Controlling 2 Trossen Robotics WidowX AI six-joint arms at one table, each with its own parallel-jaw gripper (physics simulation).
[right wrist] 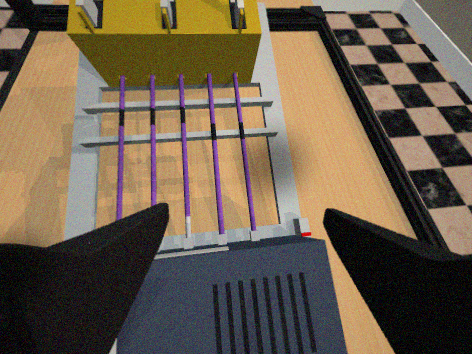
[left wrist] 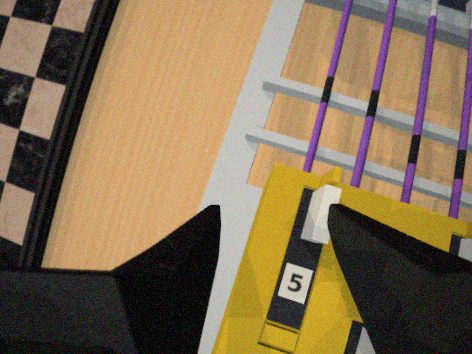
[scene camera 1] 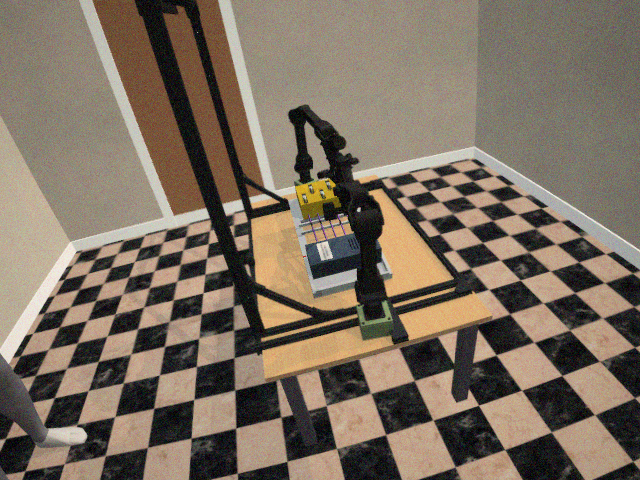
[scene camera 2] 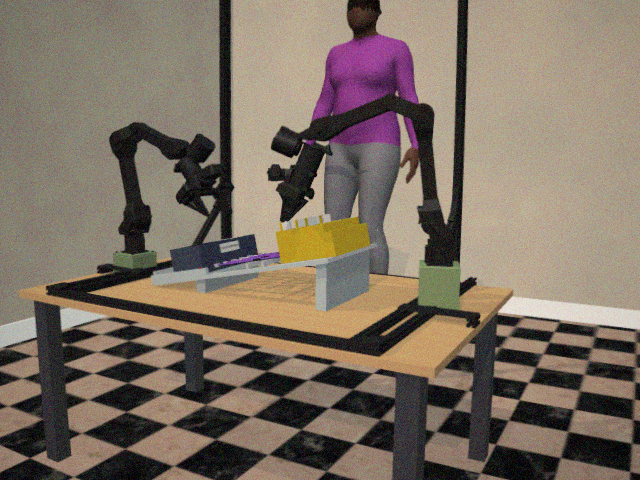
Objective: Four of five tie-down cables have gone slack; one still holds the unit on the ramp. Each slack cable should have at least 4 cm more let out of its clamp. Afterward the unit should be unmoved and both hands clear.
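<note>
A dark blue unit (scene camera 1: 336, 260) (scene camera 2: 214, 253) (right wrist: 250, 305) rests on the lower part of the grey ramp (scene camera 1: 336, 284) (scene camera 2: 170, 277) (left wrist: 235, 130) (right wrist: 287, 185). Several purple cables run from it to a yellow clamp block (scene camera 2: 305, 245) (left wrist: 250, 250) (right wrist: 175, 55) higher up. The middle cable (right wrist: 185, 175) has a white lower end. Black marks on the two rightmost cables in the right wrist view sit lower than the others. My left gripper (scene camera 2: 284, 219) (left wrist: 274, 214) is part open and empty, its right-hand fingertip beside the white lever (left wrist: 320, 220) of clamp 5. My right gripper (right wrist: 247, 213) is open and empty above the unit.
Two crossbars span the ramp beneath the cables. A red mark (right wrist: 306, 234) shows on the ramp's side by the unit's upper corner. A black frame (scene camera 1: 423, 232) (scene camera 2: 206, 317) borders the wooden table, with tall posts at one side. A person (scene camera 2: 367, 93) stands behind the table.
</note>
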